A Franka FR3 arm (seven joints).
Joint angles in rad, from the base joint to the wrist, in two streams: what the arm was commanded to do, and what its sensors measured. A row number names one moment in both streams.
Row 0, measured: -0.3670, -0.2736, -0.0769, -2.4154, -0.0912, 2.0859, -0.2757
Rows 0 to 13, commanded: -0.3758, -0.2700, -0.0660, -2.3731, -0.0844, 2.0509, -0.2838; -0.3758, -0.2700, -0.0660, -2.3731, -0.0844, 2.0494, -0.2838; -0.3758, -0.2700, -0.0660, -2.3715, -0.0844, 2.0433, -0.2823; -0.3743, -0.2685, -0.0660, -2.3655, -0.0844, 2.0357, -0.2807; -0.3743, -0.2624, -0.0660, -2.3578, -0.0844, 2.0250, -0.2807; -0.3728, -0.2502, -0.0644, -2.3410, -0.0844, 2.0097, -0.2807; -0.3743, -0.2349, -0.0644, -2.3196, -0.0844, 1.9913, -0.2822; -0.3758, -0.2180, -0.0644, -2.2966, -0.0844, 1.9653, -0.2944; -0.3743, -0.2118, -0.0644, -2.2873, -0.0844, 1.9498, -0.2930; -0.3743, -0.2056, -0.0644, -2.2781, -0.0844, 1.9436, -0.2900; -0.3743, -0.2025, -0.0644, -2.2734, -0.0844, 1.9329, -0.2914; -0.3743, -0.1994, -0.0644, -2.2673, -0.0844, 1.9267, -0.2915; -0.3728, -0.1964, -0.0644, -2.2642, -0.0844, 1.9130, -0.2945; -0.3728, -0.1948, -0.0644, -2.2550, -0.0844, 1.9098, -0.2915
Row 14, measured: -0.3670, -0.2053, -0.0733, -2.3090, -0.0912, 1.9682, -0.2765
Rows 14 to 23, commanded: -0.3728, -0.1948, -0.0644, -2.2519, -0.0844, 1.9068, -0.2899; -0.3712, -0.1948, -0.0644, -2.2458, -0.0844, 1.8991, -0.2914; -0.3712, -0.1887, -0.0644, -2.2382, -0.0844, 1.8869, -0.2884; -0.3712, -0.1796, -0.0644, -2.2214, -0.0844, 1.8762, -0.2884; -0.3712, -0.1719, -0.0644, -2.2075, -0.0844, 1.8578, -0.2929; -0.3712, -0.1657, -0.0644, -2.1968, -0.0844, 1.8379, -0.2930; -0.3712, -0.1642, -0.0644, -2.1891, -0.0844, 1.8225, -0.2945; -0.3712, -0.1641, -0.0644, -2.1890, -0.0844, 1.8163, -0.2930; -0.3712, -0.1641, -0.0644, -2.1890, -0.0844, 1.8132, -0.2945; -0.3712, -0.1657, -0.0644, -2.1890, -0.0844, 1.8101, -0.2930
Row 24, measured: -0.3669, -0.1720, -0.0711, -2.2292, -0.0912, 1.8602, -0.2774
